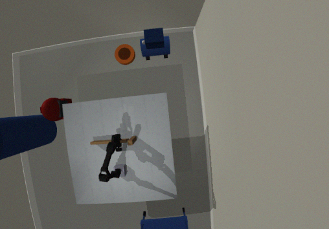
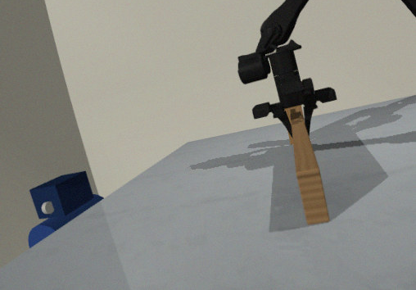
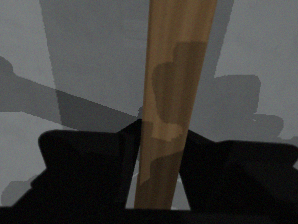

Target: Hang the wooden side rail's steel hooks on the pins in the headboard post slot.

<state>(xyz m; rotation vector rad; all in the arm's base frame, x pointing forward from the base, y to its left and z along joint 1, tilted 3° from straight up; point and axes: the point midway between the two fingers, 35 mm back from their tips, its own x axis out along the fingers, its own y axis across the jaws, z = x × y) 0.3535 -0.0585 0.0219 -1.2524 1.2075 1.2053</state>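
Now: gripper tip 1 cm short of the headboard post, 15 cm to the left of it and 4 cm below it.
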